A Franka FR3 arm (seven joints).
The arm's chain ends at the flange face. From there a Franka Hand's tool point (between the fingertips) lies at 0.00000 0.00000 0.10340 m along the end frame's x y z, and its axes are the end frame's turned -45 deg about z.
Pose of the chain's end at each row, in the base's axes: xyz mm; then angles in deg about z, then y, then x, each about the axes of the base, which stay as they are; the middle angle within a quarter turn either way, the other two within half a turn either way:
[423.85 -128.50 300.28 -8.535 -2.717 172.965]
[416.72 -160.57 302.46 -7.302 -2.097 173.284]
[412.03 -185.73 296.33 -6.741 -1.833 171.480]
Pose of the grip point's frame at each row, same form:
[418.95 -141.15 197.77 -53.535 -2.717 172.965]
[412.94 -172.65 199.84 -52.302 -2.097 173.284]
[408.72 -201.04 194.12 -51.741 -1.833 171.480]

